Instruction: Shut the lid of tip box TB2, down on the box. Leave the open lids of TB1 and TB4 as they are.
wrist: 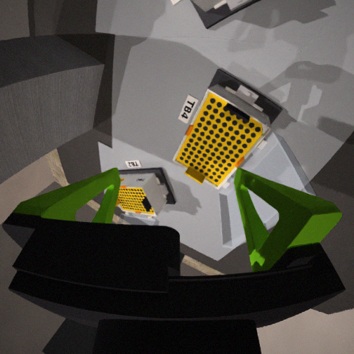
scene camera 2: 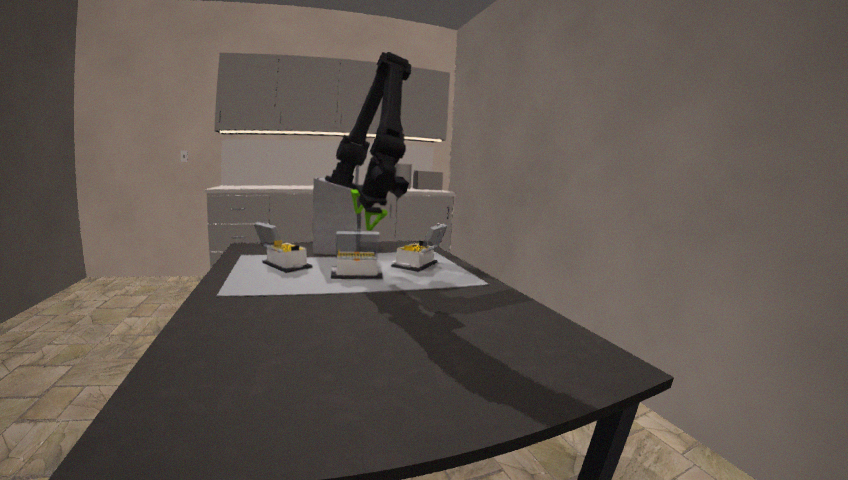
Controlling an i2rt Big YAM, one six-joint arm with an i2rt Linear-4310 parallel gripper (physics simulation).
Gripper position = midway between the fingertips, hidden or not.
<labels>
my gripper: wrist 176, 174; scene camera 2 363, 221
same spot on light grey mat: (wrist: 293, 60) = (scene camera 2: 400, 276)
</labels>
